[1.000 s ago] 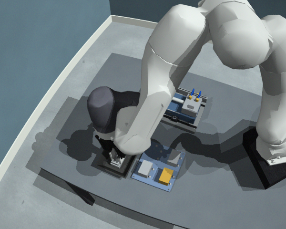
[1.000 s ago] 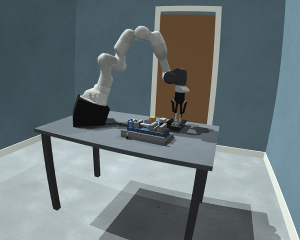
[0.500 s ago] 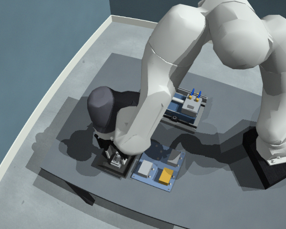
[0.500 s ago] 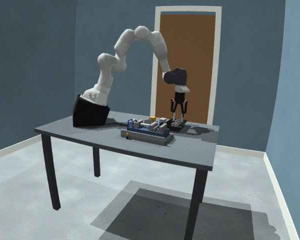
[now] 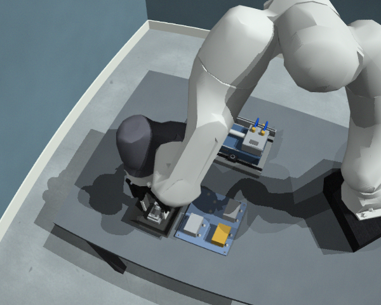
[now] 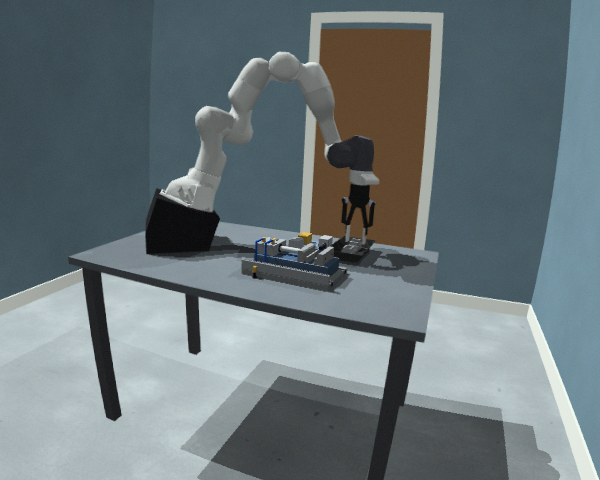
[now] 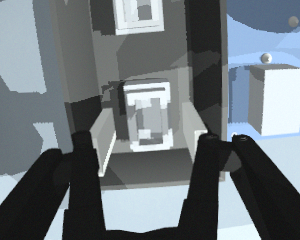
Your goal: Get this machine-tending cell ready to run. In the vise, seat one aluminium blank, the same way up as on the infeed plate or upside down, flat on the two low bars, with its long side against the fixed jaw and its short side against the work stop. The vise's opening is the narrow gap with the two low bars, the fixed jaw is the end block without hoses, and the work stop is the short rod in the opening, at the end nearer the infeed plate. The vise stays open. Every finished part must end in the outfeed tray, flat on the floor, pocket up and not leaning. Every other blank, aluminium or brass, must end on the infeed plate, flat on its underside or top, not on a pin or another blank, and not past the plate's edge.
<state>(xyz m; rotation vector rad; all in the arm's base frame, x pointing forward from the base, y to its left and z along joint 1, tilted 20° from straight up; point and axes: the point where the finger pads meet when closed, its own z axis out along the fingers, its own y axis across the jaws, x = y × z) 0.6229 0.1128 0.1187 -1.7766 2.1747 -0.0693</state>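
My hand is 17 cm past the blue infeed plate, 2 cm to the left of it and 7 cm above it. Also, from my hand: fixed jaw: 7 cm behind, 35 cm to the right, 1 cm above; then moving jaw: 13 cm behind, 33 cm to the right, 1 cm above; then brass blank: 21 cm behind, 3 cm to the left, 4 cm below.
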